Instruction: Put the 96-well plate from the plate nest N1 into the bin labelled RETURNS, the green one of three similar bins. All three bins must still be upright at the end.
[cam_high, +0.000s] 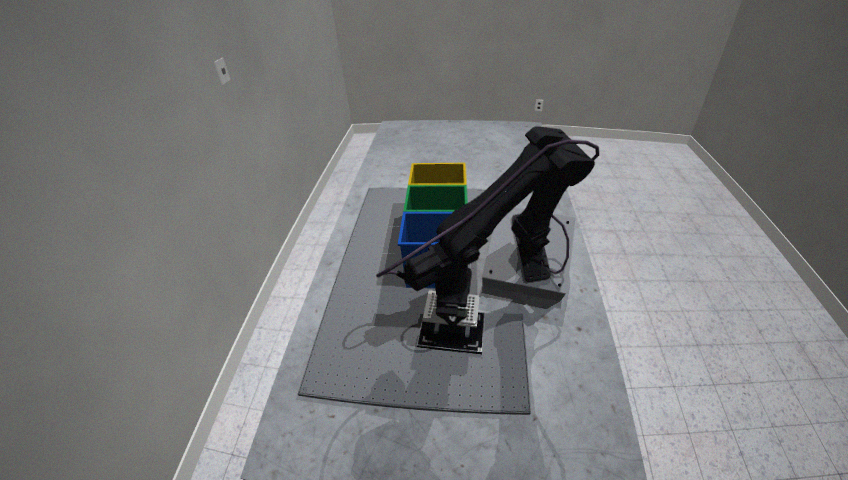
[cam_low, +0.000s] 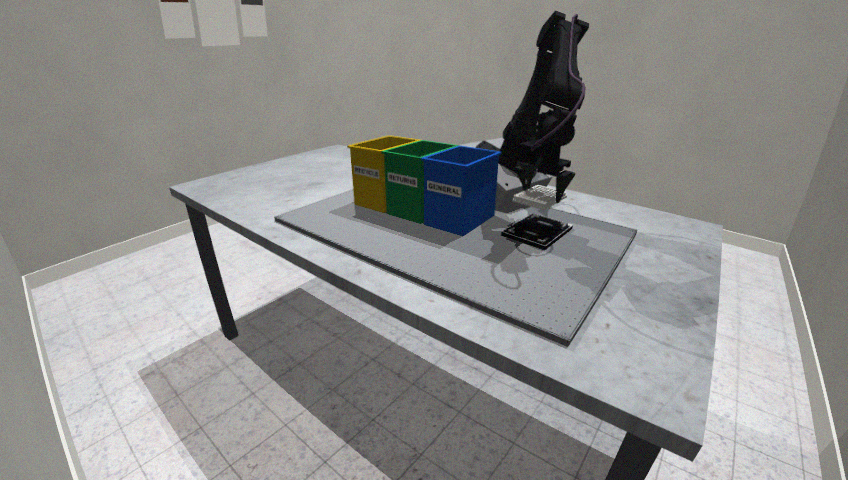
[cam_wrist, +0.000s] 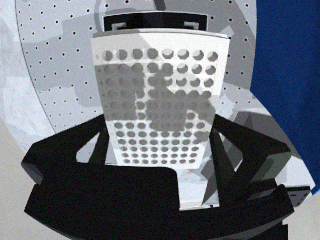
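My hand is 1 cm short of the black plate nest N1 and 9 cm above it. From my hand the other things lie so: white 96-well plate 1 cm ahead; then blue bin 4 cm ahead, 20 cm to the right, 1 cm below; then green bin 3 cm ahead, 33 cm to the right, 1 cm below.
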